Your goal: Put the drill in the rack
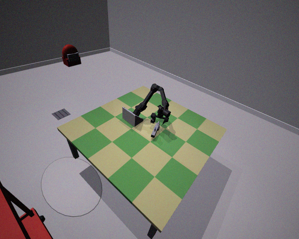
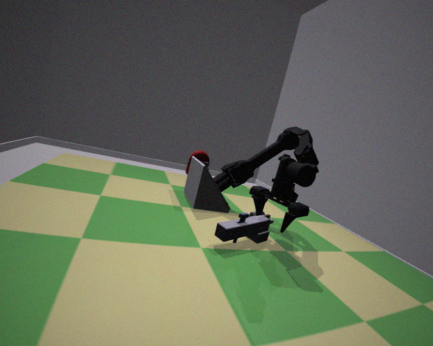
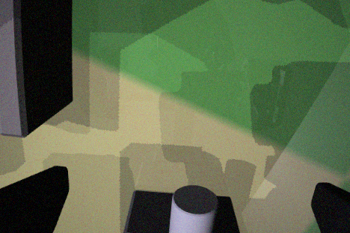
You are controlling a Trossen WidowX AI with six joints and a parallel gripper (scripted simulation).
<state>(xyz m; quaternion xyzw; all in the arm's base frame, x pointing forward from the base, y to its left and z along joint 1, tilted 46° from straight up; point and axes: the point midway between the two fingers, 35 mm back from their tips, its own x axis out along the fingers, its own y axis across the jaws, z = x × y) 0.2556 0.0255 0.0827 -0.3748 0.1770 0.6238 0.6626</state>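
My gripper tip is now 1 cm short of the drill, 6 cm to the left of it and 1 cm below it. Round my gripper tip: dark key 3 cm ahead, 14 cm to the right, 2 cm above; then grey block 3 cm ahead, 11 cm to the right; then rack 9 cm behind, 3 cm to the left, 2 cm below.
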